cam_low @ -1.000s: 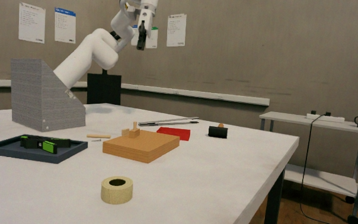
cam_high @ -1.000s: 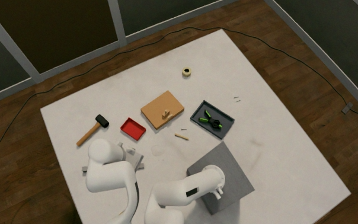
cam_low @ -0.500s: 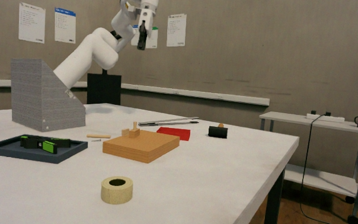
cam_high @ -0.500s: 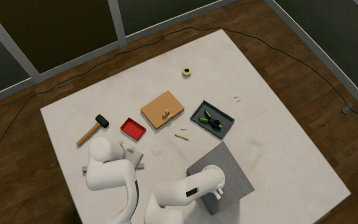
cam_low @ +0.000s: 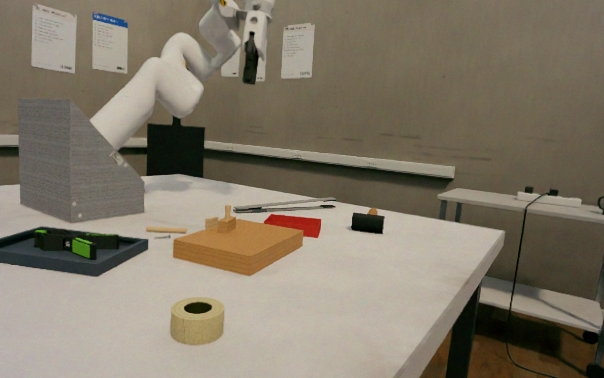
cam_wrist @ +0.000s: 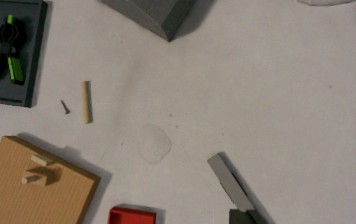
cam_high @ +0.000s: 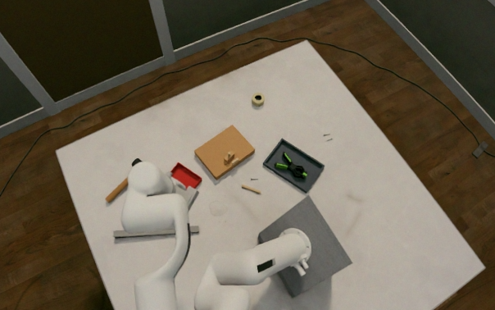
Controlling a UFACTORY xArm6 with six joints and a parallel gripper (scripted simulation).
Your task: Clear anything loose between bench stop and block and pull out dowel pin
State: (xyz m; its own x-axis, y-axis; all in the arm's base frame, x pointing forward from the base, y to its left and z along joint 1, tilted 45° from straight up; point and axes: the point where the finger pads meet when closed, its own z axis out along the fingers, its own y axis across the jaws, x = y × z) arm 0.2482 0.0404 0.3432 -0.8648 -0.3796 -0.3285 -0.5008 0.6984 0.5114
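The dowel pin is 19 cm ahead of my hand, 27 cm to the right of it and 30 cm below it. Also, from my hand: loose dowel 4 cm ahead, 28 cm to the right, 35 cm below; small wooden block 19 cm ahead, 27 cm to the right, 31 cm below; red tray 21 cm ahead, 7 cm to the right, 35 cm below.
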